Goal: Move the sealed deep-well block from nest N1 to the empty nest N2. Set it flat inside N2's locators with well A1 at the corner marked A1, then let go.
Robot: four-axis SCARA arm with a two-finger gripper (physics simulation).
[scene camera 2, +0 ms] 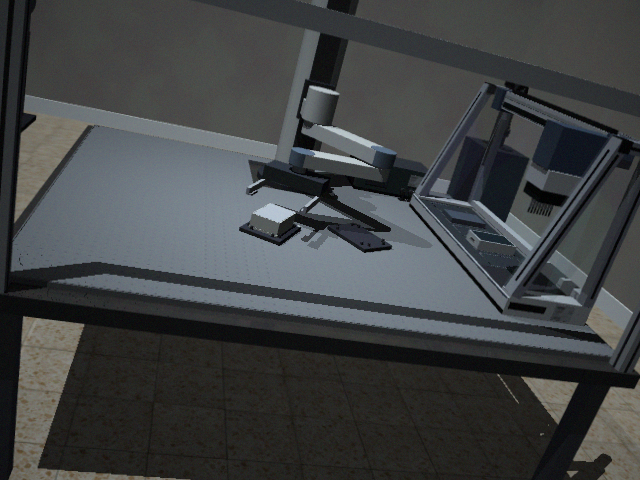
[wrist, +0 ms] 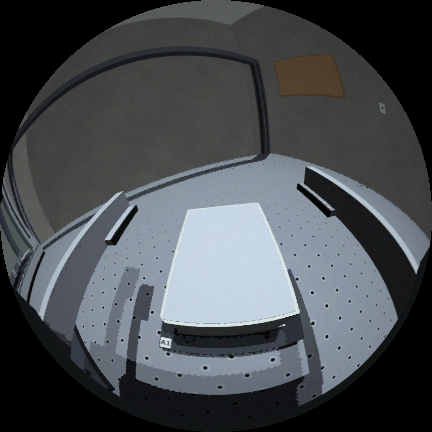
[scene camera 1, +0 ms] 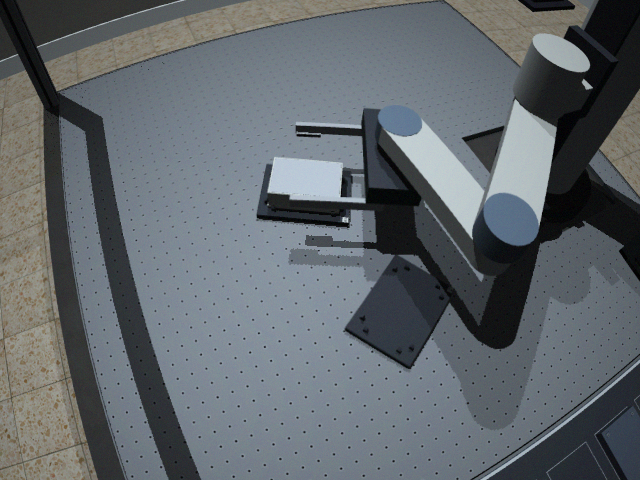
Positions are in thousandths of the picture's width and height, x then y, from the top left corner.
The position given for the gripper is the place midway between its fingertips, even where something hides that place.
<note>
The gripper (scene camera 1: 457, 336) holds nothing. Also in view: a pale grey block (scene camera 1: 452, 368). Also in view: a dark nest plate (scene camera 1: 623, 655) and a dark nest plate (scene camera 1: 412, 441).
The pale grey block is seen too in scene camera 2 (scene camera 2: 424, 455) and in the wrist view (wrist: 527, 640). The gripper also shows in scene camera 2 (scene camera 2: 430, 418) and in the wrist view (wrist: 497, 425).
</note>
